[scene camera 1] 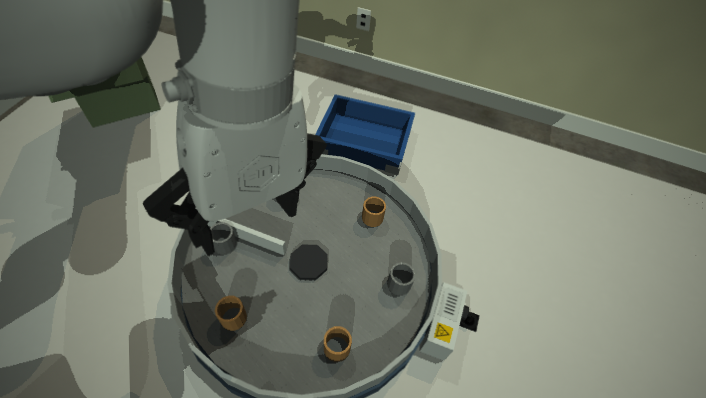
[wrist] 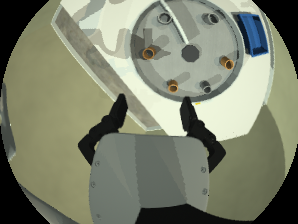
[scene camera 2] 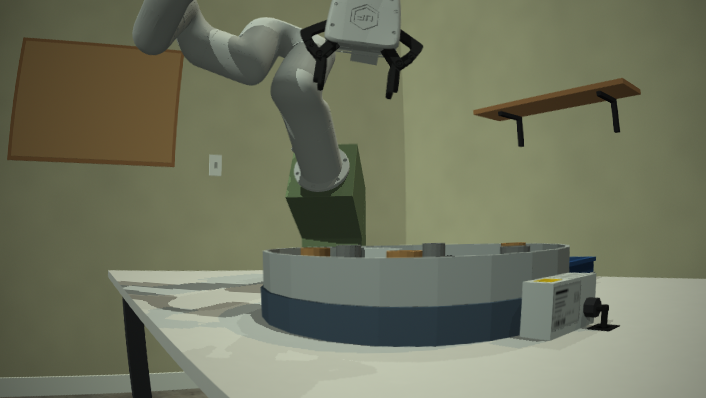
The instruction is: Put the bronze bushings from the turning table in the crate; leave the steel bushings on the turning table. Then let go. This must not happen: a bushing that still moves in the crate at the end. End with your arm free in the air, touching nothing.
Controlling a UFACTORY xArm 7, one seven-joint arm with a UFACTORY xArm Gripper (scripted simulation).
Note:
The pictures show: my gripper, a blue crate and a round turning table.
My gripper is seen too in the wrist view and in scene camera 2.

